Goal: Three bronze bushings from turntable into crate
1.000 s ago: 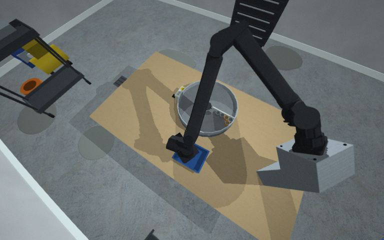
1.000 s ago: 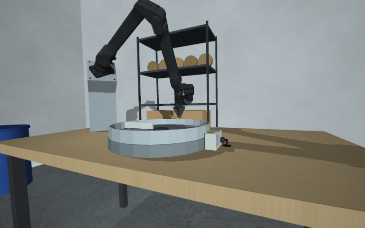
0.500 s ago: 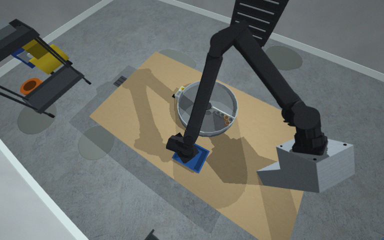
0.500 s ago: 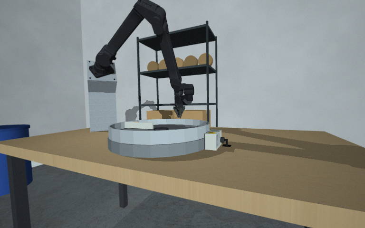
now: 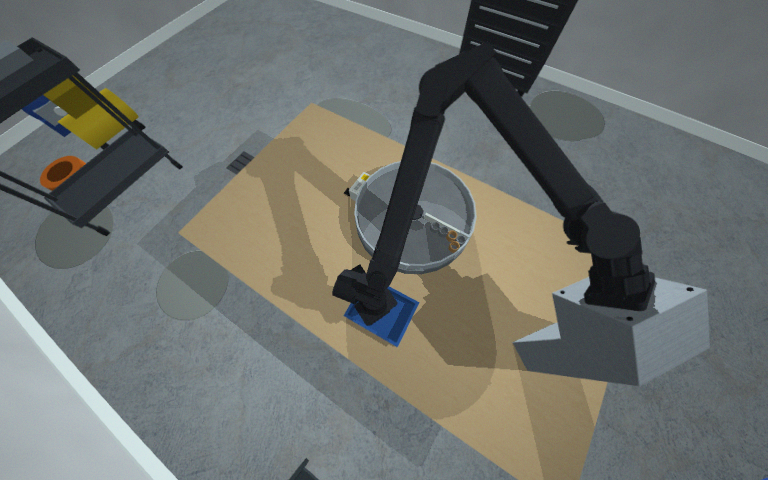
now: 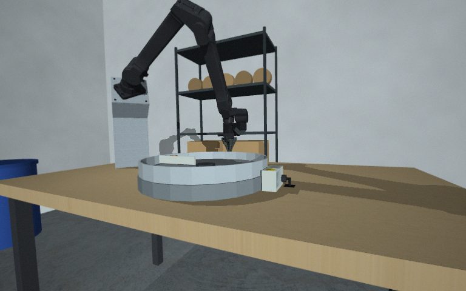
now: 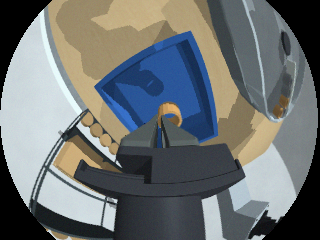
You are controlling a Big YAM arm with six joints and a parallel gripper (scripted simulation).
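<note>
Right now my hand is 1 cm past the blue crate, 1 cm to the left of it and 5 cm above it. The rest, counted from my hand: grey turntable (3 cm ahead, 36 cm to the right, 2 cm below).
</note>
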